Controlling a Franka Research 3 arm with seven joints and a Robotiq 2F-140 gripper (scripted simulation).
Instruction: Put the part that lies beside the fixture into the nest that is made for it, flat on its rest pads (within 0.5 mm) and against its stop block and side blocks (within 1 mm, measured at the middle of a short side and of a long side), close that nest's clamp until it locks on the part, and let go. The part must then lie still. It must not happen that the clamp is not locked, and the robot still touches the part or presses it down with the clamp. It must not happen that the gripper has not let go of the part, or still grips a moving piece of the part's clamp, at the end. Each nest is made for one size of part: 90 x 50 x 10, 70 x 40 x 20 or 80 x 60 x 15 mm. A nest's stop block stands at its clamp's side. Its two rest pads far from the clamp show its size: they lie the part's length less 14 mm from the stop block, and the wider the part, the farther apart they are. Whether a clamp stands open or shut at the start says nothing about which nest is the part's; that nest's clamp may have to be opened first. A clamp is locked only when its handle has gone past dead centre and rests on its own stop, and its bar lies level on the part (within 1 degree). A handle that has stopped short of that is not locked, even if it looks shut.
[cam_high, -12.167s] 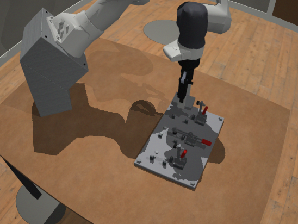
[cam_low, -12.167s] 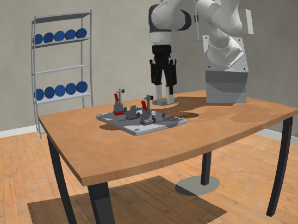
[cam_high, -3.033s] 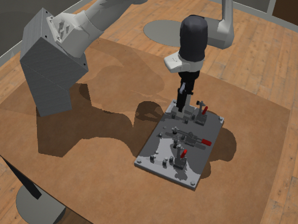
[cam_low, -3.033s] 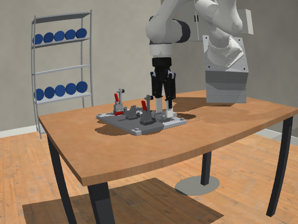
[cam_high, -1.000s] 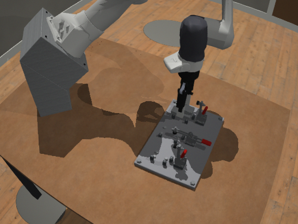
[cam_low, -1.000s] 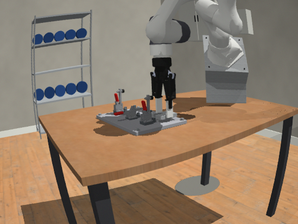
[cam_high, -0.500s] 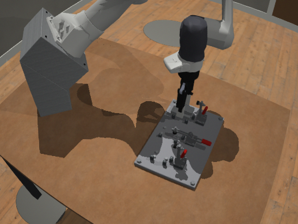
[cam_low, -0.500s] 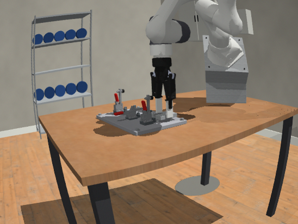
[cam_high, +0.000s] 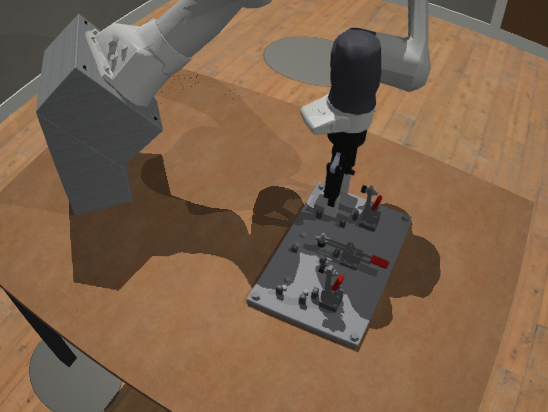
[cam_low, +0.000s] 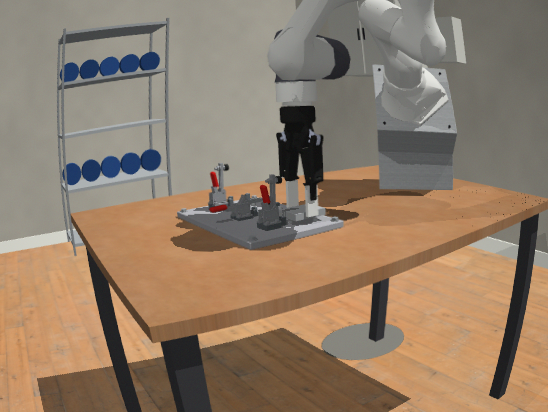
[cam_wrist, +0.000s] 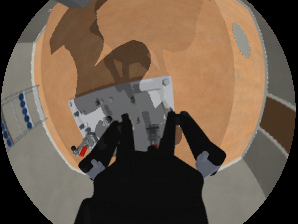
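Right now the flat grey block is 30 mm below my hand. Also, from my hand: toggle clamp 120 mm ahead, 70 mm to the right, 20 mm below; then grey fixture plate 100 mm ahead, 80 mm to the right, 50 mm below.
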